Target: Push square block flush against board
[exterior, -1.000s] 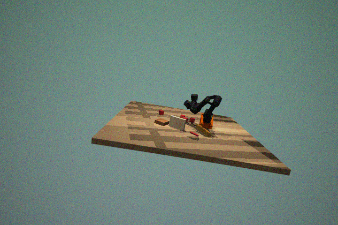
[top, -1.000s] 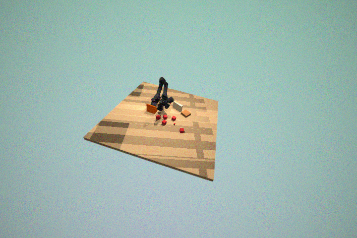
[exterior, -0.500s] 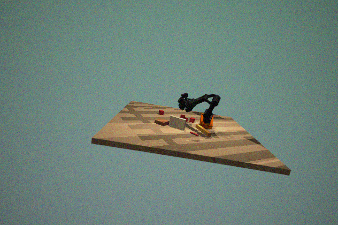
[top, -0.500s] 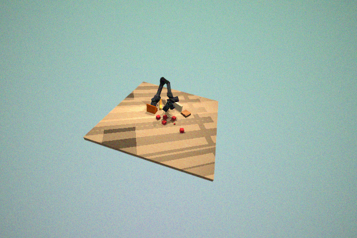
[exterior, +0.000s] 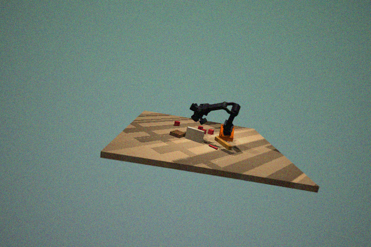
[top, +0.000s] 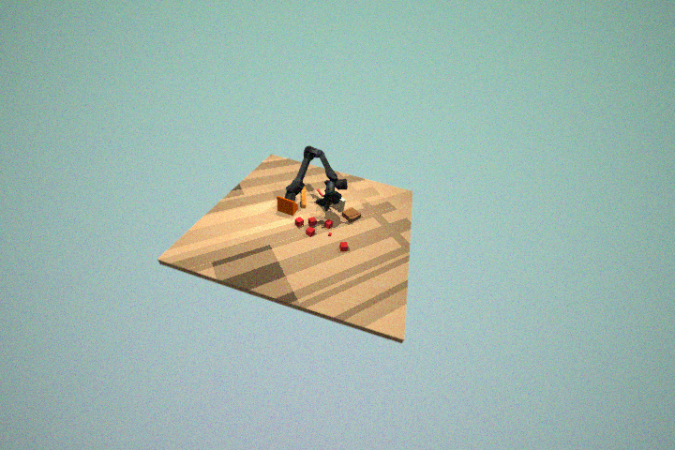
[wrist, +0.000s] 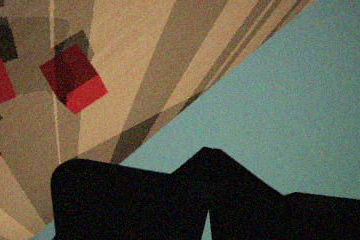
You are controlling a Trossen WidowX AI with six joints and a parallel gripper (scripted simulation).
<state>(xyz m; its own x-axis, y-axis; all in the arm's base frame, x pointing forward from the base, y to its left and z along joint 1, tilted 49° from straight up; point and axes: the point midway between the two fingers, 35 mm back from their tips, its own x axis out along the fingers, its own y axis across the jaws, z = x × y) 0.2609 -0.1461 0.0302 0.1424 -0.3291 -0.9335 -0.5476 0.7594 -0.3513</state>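
My gripper tip is 20 mm short of the pale flat board, 260 mm to the right of it and 110 mm above it. From my gripper tip the other things lie so: flat brown square block (150 mm ahead, 190 mm to the left, 140 mm below); then thin red piece (120 mm behind, 370 mm to the left, 150 mm below); then yellow-brown bar (220 mm behind, 260 mm to the left, 140 mm below).
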